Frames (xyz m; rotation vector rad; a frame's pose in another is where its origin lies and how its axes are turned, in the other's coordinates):
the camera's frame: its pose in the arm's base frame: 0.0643 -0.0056 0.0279 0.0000 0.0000 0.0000
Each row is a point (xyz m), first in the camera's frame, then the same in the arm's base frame.
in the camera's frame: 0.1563 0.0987 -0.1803
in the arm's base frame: 0.2206 0.0931 -0.1524
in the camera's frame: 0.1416 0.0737 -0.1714
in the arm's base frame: 0.2059 0.0681 -0.1435
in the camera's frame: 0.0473 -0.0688 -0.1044
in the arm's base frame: 0.1116 -0.0744 -0.0765
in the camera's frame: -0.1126 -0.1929 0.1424
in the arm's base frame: -0.0483 -0.1985 0.1703
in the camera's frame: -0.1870 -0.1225 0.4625
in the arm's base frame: -0.1227 -0.1281 0.4904
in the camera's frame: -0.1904 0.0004 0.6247
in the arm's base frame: -0.1261 -0.0052 0.6526
